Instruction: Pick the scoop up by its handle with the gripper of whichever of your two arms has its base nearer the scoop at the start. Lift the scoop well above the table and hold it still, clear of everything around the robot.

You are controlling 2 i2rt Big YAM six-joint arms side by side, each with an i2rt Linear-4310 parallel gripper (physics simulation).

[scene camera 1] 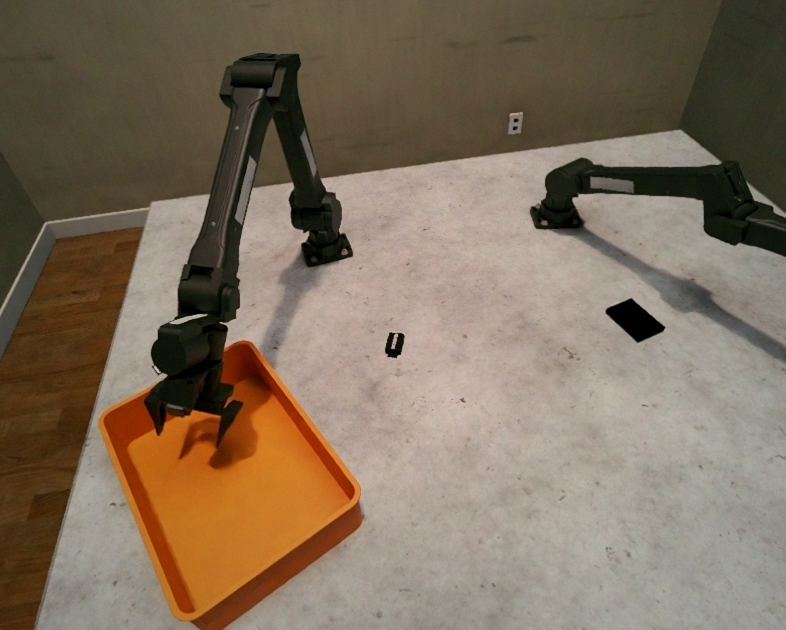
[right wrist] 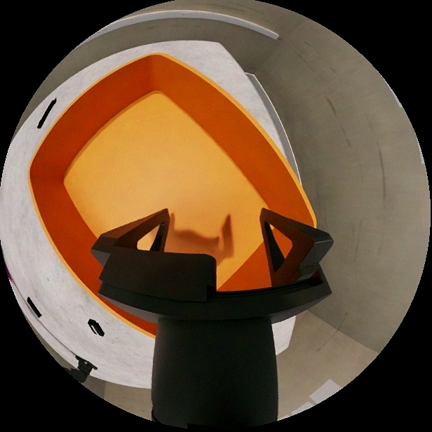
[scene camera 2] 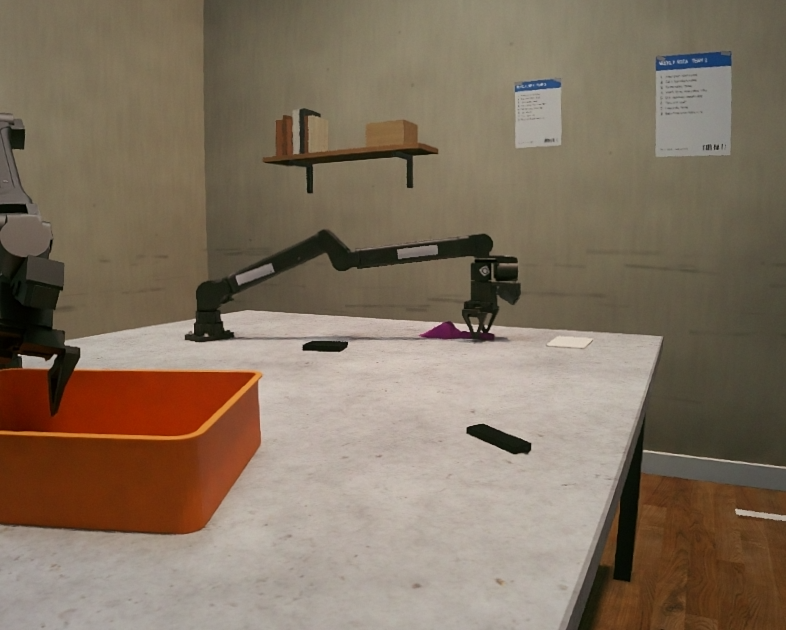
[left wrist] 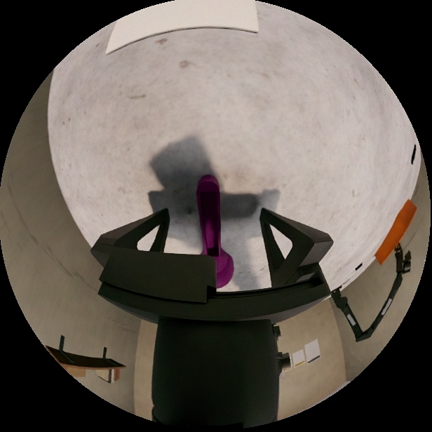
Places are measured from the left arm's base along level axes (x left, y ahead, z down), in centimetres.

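Pixels of known places: left gripper, fingertip midpoint: (scene camera 2: 480,336); right gripper, fingertip midpoint: (scene camera 1: 188,440) (scene camera 2: 12,411); left arm's base, origin of the base link: (scene camera 1: 554,219) (scene camera 2: 209,338); right arm's base, origin of the base link: (scene camera 1: 327,252).
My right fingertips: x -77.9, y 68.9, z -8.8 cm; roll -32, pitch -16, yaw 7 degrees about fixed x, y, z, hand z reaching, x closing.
For each thing: its middle in the pictures, then the offset to it from my right fingertips.
- purple scoop, body centre: (scene camera 2: 456,329) dy -11.7, dx +119.8, dz +6.5 cm
- orange bin, body centre: (scene camera 2: 78,435) (scene camera 1: 228,467) dy +3.1, dx +6.3, dz +3.8 cm
- flat black block, body centre: (scene camera 1: 634,319) (scene camera 2: 325,346) dy -30.2, dx +85.7, dz +8.0 cm
- white pad, body centre: (scene camera 2: 570,342) dy +18.7, dx +129.0, dz +8.5 cm
The purple scoop (scene camera 2: 446,330) (left wrist: 210,220) lies on the table at the back of scene camera 2. In the left wrist view its long handle runs up between the fingers, and its bowl is partly hidden behind the gripper body. The scoop does not show in scene camera 1. My left gripper (scene camera 2: 480,333) (left wrist: 214,212) is open, pointing down low over the handle, with one finger on each side and gaps to both. My right gripper (scene camera 1: 190,438) (right wrist: 214,212) is open and empty, over the orange bin at the left of scene camera 1.
The orange bin (scene camera 1: 314,557) (scene camera 2: 104,482) (right wrist: 205,85) stands below my right gripper. A flat black block (scene camera 1: 635,320) (scene camera 2: 324,345) and a small black object (scene camera 1: 394,343) (scene camera 2: 498,438) lie on the table. A white pad (scene camera 2: 569,341) (left wrist: 185,17) lies beyond the scoop.
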